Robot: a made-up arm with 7 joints.
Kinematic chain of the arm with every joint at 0, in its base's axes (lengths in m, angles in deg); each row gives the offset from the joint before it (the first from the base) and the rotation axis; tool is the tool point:
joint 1: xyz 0 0 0.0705 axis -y
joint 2: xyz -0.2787 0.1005 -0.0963 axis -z
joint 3: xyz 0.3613 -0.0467 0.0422 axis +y
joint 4: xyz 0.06 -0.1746 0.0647 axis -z
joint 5: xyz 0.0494 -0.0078 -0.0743 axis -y
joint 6: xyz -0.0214 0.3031 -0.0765 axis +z
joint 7: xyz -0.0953 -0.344 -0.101 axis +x
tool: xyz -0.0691 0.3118 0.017
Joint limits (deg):
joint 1: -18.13..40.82
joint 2: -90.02..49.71
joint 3: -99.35..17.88
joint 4: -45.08..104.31
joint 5: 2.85..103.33
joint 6: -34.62..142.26
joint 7: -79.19..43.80
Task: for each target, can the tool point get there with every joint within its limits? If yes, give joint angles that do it. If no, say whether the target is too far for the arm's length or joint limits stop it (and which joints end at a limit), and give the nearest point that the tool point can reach.
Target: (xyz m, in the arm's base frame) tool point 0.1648 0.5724 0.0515
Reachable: yes | joints 2.42 -65.64 -41.39 84.85 26.90 46.25 11.53
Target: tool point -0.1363 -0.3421 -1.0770
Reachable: no: joint limits stop it (at a limit: joint 2, joint 3, joint 4, joint 6, joint 7) | nearest point -0.0890 -0.4646 -0.6790 | short by 0.419 m
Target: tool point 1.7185 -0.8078 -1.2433
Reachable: no: too far | nearest point 0.6822 -0.3282 -0.4510 | short by 1.390 m
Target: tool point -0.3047 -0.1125 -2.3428
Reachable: no: too far | nearest point 0.2591 -0.1231 -0.7399 | short by 1.699 m
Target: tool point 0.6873 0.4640 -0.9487
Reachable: no: joint limits stop it (at a limit: joint 1, joint 3, joint 6, joint 7) | nearest point 0.5162 0.3902 -0.6562 | short by 0.347 m
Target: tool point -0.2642 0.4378 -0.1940
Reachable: yes | joints -4.52 -69.99 0.94 -30.31 65.35 -16.50 8.04
